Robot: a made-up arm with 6 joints.
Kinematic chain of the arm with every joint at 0, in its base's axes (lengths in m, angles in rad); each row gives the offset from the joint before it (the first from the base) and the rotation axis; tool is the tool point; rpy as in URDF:
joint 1: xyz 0 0 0.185 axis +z
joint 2: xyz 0 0 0 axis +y
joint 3: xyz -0.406 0 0.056 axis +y
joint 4: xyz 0.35 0 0.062 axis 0.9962 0 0.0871
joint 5: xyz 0 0 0 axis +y
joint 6: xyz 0.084 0 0.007 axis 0.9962 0 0.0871
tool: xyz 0 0 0 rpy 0 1.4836 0
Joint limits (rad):
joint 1: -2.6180..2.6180
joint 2: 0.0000..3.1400
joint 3: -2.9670..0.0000
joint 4: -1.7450..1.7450
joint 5: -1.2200..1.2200
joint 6: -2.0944..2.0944
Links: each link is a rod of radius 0.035 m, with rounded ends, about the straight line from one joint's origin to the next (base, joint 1, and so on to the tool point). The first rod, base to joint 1, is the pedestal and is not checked.
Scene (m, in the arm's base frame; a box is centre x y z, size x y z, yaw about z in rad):
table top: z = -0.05
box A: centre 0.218 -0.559 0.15 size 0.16 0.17 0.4 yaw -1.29
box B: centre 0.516 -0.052 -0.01 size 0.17 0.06 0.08 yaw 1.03
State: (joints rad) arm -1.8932 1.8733 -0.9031 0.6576 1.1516 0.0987
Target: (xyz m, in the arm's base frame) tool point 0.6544 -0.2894 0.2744
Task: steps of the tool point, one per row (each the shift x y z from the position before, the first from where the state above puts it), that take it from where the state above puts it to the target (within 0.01 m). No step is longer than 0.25 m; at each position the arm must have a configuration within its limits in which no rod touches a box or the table.
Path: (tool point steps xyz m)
1: 0.1011 -0.0782 0.1316
2: 0.1256 0.0085 0.1725
3: 0.1755 -0.0176 -0.0685
4: 0.1814 0.0579 -0.0900
5: 0.1521 0.1322 -0.1083

